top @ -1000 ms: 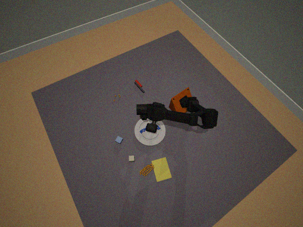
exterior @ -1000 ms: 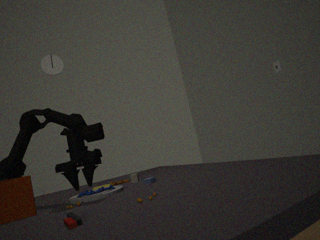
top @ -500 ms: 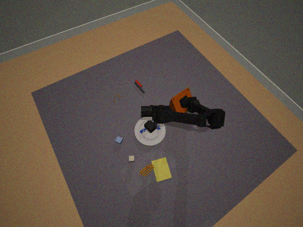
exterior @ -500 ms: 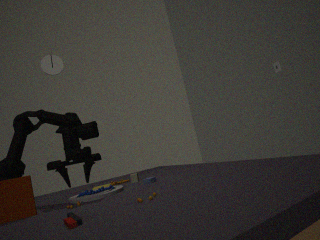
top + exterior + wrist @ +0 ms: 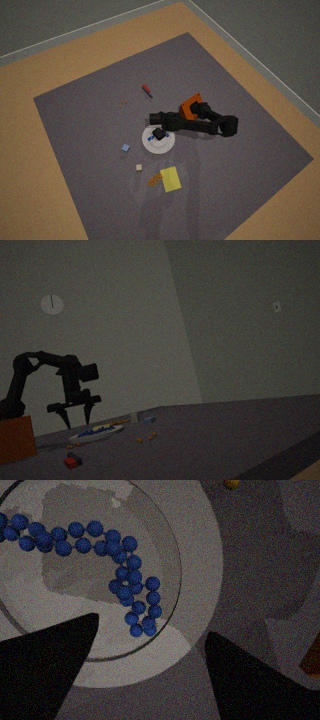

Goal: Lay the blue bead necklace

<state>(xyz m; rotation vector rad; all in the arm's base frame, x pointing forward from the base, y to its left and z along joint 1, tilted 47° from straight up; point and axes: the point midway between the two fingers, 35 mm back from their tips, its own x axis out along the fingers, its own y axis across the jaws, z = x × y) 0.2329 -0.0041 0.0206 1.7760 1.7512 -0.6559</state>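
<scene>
My gripper tip is 60 mm short of the round white bead board, 40 mm above it and 10 mm to the left of it. Also, from my gripper tip: cream cube: 250 mm ahead, 60 mm to the left, 30 mm below; yellow sheet: 220 mm to the left, 150 mm ahead, 40 mm below; light blue cube: 250 mm ahead, 80 mm to the right, 40 mm below.
</scene>
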